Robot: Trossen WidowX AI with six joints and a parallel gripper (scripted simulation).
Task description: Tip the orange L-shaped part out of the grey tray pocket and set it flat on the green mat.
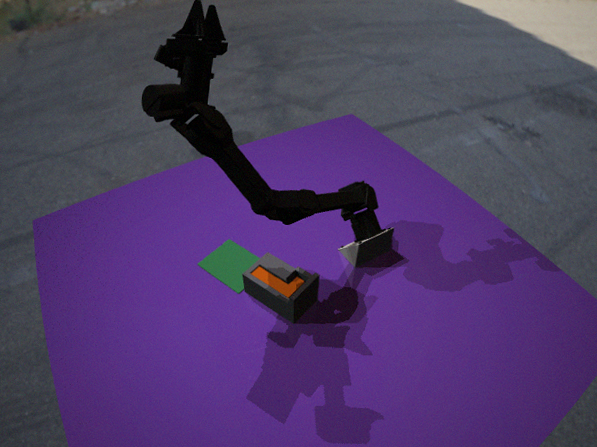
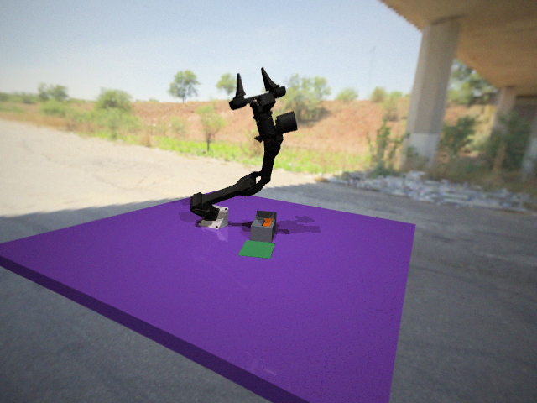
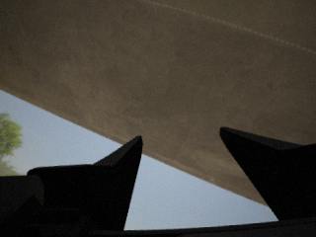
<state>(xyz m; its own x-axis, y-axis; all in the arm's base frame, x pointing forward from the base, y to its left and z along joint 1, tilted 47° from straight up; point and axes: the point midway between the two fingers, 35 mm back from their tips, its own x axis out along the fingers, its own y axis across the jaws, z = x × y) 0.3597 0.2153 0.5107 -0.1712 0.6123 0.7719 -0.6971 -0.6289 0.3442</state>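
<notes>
My gripper tip is 1 cm past the orange L-shaped part, 22 cm to the right of it and 58 cm above it. From my gripper tip the other things lie so: green mat: 3 cm ahead, 6 cm to the left, 64 cm below.
</notes>
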